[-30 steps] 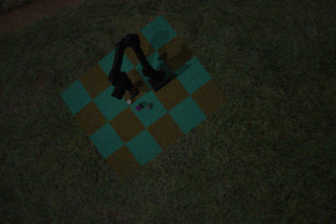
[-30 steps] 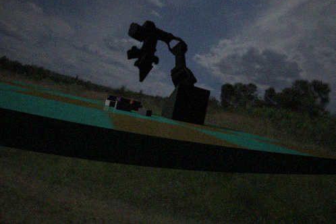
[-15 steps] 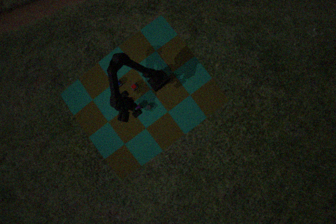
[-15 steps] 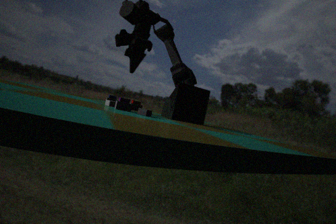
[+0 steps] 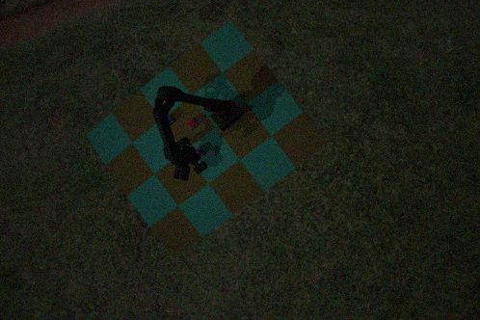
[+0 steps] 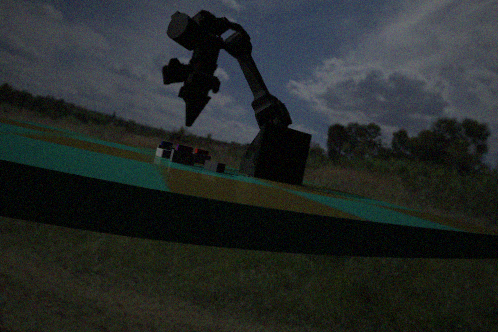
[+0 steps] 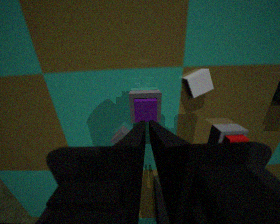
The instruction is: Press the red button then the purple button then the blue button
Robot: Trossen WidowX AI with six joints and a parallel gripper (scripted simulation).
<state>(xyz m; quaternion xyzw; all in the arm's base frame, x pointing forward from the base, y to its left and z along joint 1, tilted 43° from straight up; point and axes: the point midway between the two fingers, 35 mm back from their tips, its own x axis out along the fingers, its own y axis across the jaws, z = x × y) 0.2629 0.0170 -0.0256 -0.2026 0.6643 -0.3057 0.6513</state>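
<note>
My gripper tip is 50 mm above the purple button. Round my gripper tip: white block: 90 mm to the right, 70 mm below, 20 mm ahead; then red button: 140 mm to the right, 90 mm behind, 50 mm below; then grey block: 70 mm below, 60 mm behind, 50 mm to the left.
</note>
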